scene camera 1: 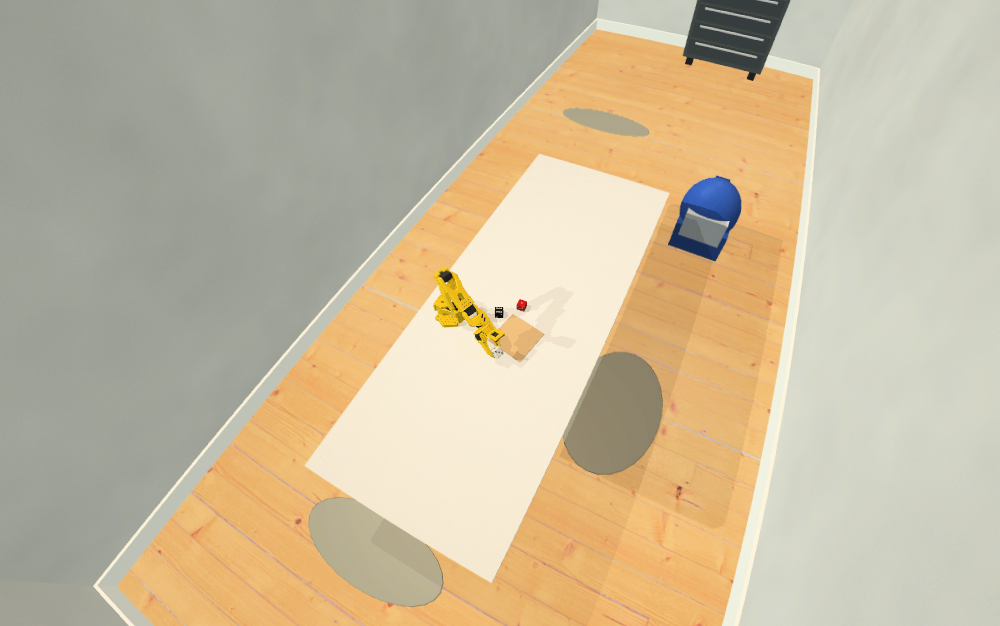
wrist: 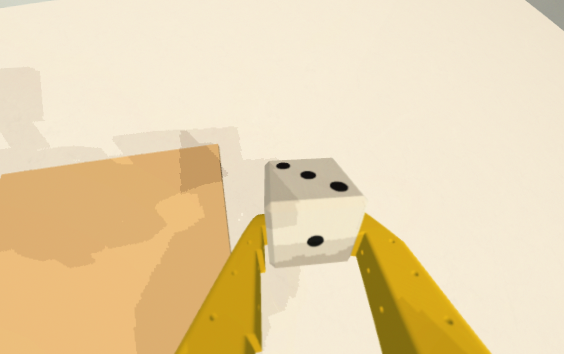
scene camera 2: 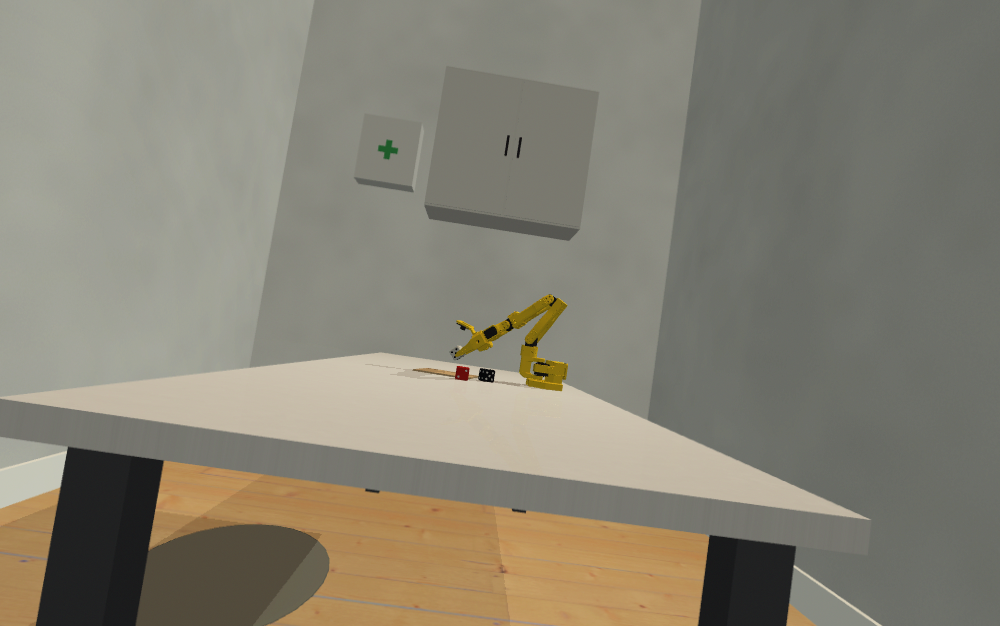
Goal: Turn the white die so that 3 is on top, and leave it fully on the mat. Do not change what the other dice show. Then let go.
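Places are measured from the arm's base along level axes (x left, y back, z up), in metres.
Where they show: hand, its tool point: [scene camera 1: 499,349] [wrist: 268,224] [scene camera 2: 457,355]; arm's base, origin of its link: [scene camera 1: 455,317] [scene camera 2: 536,386].
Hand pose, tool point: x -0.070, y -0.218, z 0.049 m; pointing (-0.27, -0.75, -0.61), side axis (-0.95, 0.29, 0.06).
Things, the pixels of their top centre, and the offset from my tool point. Level surfaces: height alone.
- white die, centre of its top: [wrist: 323,197] [scene camera 2: 458,345] [scene camera 1: 496,349] dx -0.015, dy +0.000, dz +0.027 m
- tan square mat, centre of its top: [wrist: 105,266] [scene camera 2: 447,372] [scene camera 1: 516,336] dx +0.093, dy -0.016, dz -0.045 m
- black die, centre of its top: [scene camera 2: 487,369] [scene camera 1: 499,310] dx +0.152, dy +0.082, dz -0.019 m
- red die, centre of its top: [scene camera 2: 463,366] [scene camera 1: 521,303] dx +0.216, dy +0.023, dz -0.019 m
- white table, height of its surface: dz -0.049 m
The white die [scene camera 1: 496,352] [scene camera 2: 455,352] [wrist: 315,215] is held between the two jaws of my gripper [wrist: 311,237], raised above the table. In the wrist view its 3 face is toward the upper side and its 1 face toward the camera; the die is tilted with the gripper. The tan square mat [scene camera 1: 523,338] [scene camera 2: 430,370] [wrist: 100,210] lies to the left of the die in the wrist view. The black die [scene camera 1: 498,312] [scene camera 2: 487,375] and the red die [scene camera 1: 521,304] [scene camera 2: 461,372] stand on the table near the mat.
The white table [scene camera 1: 435,435] [scene camera 2: 413,428] carries the yellow arm [scene camera 1: 461,304] [scene camera 2: 546,321], with its base near one long edge. A blue chair-like object [scene camera 1: 709,203] stands on the floor beyond the other long edge.
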